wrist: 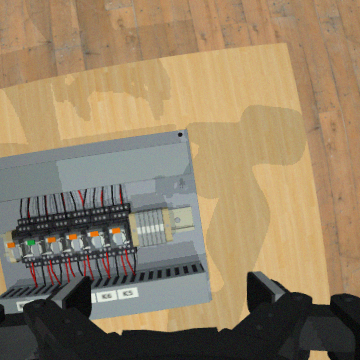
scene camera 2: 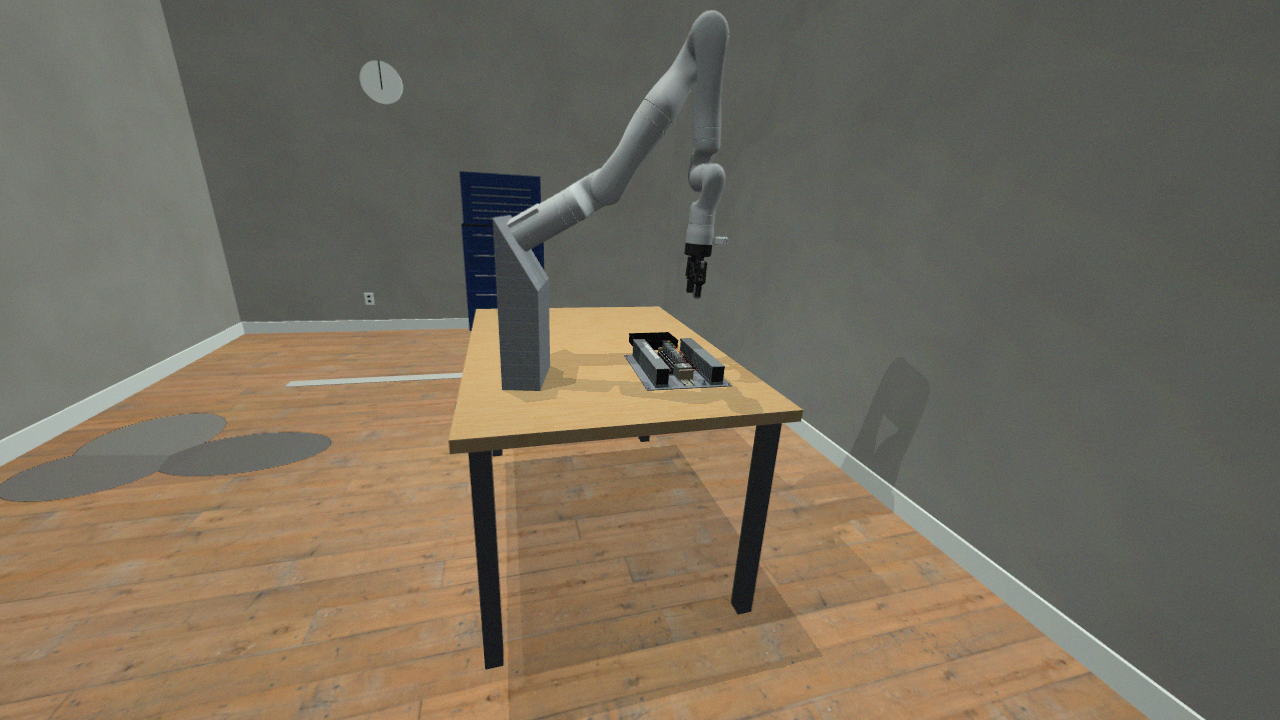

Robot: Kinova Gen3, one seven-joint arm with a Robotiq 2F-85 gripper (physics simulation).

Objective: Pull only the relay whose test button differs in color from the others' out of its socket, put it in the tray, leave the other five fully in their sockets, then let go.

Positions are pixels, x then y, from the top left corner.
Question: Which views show my gripper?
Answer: The wrist view and scene camera 2: all of them.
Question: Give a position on a grey mounting plate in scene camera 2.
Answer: At 674, 383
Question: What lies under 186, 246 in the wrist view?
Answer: A grey mounting plate.
